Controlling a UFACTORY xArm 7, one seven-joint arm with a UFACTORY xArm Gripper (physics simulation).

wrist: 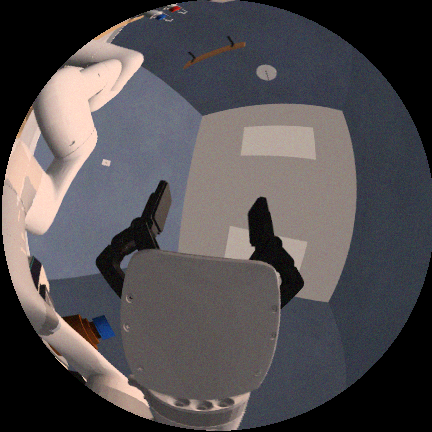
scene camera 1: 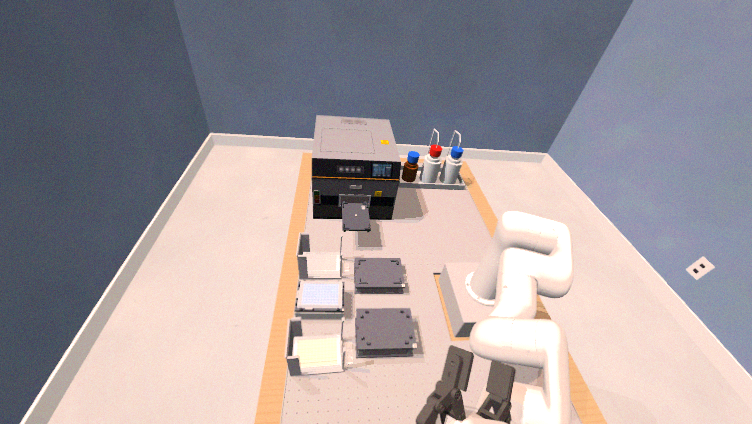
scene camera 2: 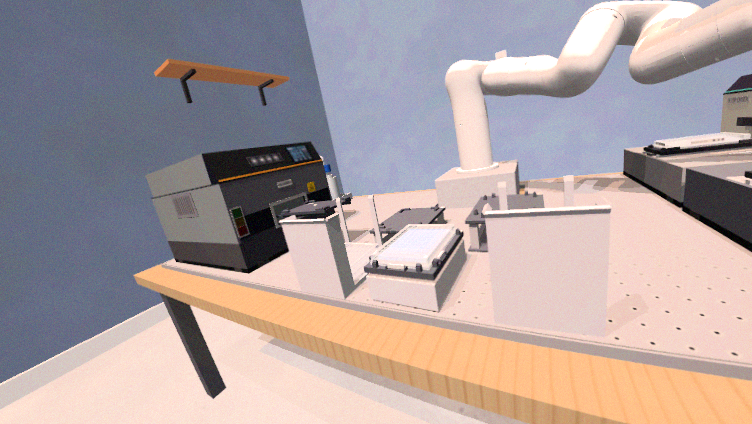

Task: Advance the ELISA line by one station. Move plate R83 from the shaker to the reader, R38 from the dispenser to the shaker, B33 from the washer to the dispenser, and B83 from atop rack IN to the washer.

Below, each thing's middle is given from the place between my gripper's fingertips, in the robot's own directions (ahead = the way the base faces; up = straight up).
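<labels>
I see the reader tray [scene camera 2: 308, 209], which is 240 mm ahead of my hand, 640 mm to the right of it and 400 mm below it. The pale well plate [scene camera 2: 416, 243] is far ahead of my hand, far to the right of it and far below it. Going by their middles, the pale well plate is the nearest to my hand of the things named here.
</labels>
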